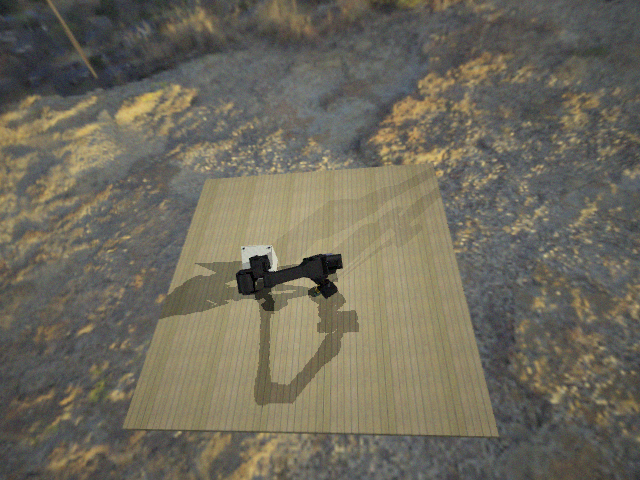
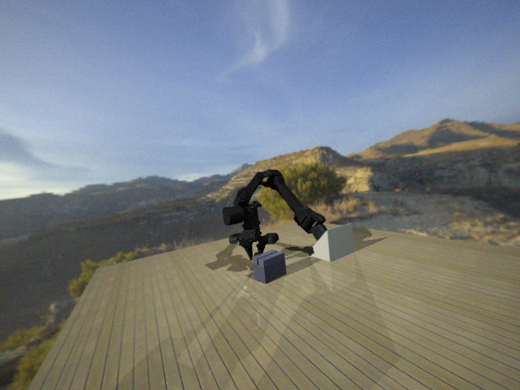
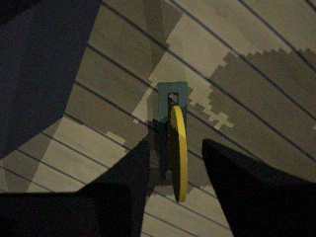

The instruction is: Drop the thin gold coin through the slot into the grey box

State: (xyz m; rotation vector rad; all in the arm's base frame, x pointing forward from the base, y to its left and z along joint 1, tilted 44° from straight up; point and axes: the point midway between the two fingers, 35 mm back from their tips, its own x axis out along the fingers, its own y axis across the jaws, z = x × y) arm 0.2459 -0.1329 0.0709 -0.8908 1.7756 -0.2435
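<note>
Now: gripper tip right at the thin gold coin.
</note>
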